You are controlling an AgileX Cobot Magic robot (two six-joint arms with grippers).
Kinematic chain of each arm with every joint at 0, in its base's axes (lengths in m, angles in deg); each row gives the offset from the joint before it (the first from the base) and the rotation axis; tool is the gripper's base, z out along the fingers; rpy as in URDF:
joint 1: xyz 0 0 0.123 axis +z
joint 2: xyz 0 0 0 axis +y
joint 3: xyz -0.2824 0 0.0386 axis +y
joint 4: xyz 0.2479 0 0.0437 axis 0.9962 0 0.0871
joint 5: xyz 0 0 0 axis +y
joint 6: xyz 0.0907 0 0.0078 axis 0.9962 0 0.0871
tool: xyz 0 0 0 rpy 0 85 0
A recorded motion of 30 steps. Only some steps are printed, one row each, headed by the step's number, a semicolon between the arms.
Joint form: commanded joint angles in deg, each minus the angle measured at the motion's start. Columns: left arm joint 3, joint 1, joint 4, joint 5, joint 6, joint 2; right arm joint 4, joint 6, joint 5, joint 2, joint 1, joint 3.
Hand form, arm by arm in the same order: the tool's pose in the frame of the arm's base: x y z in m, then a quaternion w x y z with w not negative. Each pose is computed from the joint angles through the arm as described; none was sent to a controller.
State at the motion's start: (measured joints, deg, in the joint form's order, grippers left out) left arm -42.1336 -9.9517 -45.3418 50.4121 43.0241 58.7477; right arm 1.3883 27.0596 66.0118 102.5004 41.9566 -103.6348
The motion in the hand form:
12: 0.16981 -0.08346 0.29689 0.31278 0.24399 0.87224 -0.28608; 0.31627 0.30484 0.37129 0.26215 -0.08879 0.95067 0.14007
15: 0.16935 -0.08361 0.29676 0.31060 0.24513 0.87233 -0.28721; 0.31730 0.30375 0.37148 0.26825 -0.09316 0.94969 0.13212
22: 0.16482 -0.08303 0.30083 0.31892 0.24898 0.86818 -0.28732; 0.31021 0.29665 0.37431 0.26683 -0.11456 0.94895 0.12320
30: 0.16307 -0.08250 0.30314 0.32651 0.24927 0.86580 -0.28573; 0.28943 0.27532 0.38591 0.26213 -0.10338 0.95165 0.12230
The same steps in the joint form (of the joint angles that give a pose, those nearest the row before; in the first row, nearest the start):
12: 0.22 -0.32 -1.96 0.30 -0.13 -0.32; -8.53 8.01 3.95 11.57 3.38 -19.26
15: 0.22 -0.32 -1.96 0.61 -0.13 -0.32; -9.54 7.53 3.95 11.57 3.38 -19.26
22: 0.22 -0.32 -1.96 0.93 -0.13 -1.67; -9.51 5.01 3.95 9.21 3.38 -16.28
30: 0.22 -0.32 -1.96 0.64 -0.14 -2.37; -9.66 6.43 3.95 2.54 3.38 -8.99

